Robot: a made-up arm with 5 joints.
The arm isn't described. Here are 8 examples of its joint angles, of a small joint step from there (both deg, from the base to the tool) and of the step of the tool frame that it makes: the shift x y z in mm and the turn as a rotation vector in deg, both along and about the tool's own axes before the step.
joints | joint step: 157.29 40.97 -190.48 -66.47 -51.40 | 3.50 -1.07 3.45 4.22 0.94
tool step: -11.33 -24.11 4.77 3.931 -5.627 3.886
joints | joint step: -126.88 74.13 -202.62 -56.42 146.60 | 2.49 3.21 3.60 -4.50 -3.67
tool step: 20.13 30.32 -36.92 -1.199 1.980 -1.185
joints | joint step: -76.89 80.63 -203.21 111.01 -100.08 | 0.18 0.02 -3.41 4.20 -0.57
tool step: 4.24 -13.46 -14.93 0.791 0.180 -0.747
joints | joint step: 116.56 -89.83 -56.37 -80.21 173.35 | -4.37 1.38 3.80 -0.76 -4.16
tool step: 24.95 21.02 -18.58 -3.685 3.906 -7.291
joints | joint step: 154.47 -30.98 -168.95 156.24 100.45 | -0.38 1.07 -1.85 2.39 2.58
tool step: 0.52 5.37 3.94 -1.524 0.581 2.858
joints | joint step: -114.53 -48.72 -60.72 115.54 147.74 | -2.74 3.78 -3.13 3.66 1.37
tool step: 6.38 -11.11 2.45 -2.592 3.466 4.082
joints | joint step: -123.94 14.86 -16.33 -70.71 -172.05 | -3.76 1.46 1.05 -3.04 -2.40
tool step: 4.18 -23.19 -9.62 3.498 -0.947 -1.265
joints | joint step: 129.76 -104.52 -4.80 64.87 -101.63 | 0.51 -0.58 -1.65 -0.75 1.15
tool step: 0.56 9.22 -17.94 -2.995 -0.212 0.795
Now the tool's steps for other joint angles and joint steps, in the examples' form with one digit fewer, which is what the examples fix.
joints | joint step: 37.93 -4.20 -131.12 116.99 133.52 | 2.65 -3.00 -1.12 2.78 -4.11
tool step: 4.8 27.6 -25.7 0.43 -1.53 -6.62
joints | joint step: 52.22 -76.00 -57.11 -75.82 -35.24 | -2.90 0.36 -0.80 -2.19 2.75
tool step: 10.6 -3.3 -2.6 -0.25 3.00 0.24
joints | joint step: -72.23 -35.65 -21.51 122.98 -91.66 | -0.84 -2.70 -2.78 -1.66 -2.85
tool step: -2.3 -6.7 -28.1 -7.17 0.36 -2.45
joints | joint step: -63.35 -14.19 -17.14 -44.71 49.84 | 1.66 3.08 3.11 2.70 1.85
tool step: -42.3 32.5 5.4 -5.89 -6.84 1.32
